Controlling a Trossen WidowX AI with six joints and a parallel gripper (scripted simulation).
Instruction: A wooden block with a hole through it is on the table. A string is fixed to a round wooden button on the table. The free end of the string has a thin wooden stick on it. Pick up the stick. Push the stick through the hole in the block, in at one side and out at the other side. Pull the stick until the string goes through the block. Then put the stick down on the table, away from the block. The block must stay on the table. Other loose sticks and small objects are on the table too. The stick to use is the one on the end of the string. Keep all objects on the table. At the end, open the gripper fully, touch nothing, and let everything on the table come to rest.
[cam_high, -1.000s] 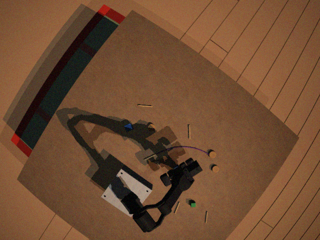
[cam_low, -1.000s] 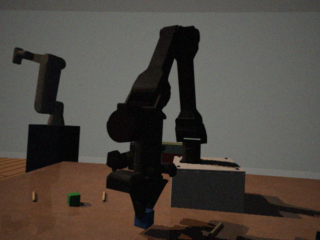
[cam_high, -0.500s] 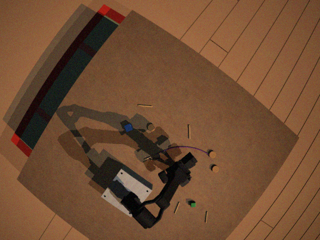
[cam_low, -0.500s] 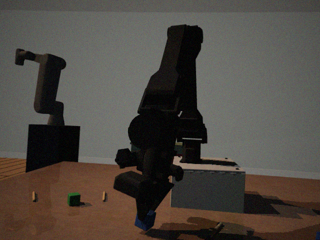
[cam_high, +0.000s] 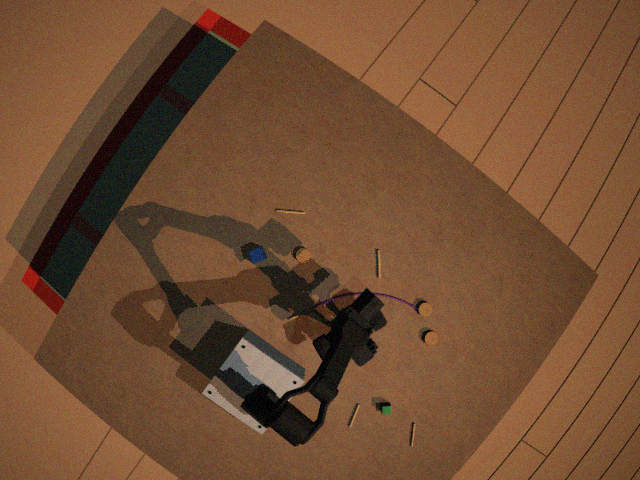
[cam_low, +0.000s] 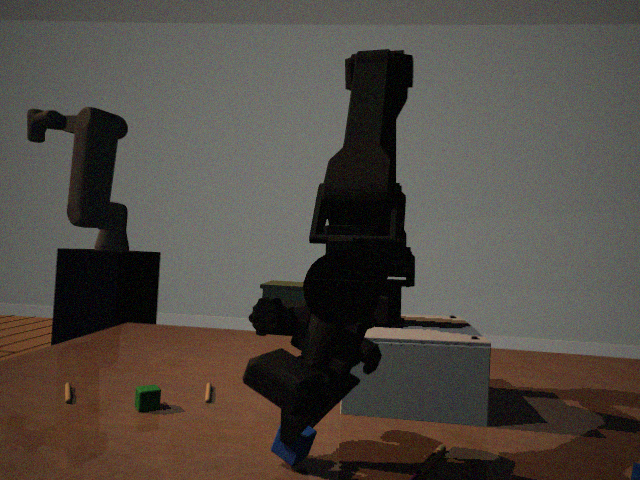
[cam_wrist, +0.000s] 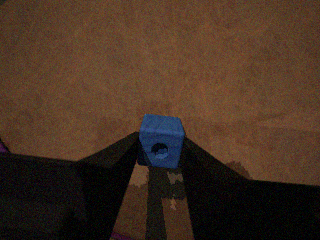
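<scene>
Now: the thin wooden stick 50 mm behind my gripper tip, 130 mm to the left of it and 20 mm below it. Also, from my gripper tip: green cube (90 mm behind, 230 mm to the right, 10 mm below); round wooden button (190 mm ahead, 100 mm to the right, 20 mm below).
</scene>
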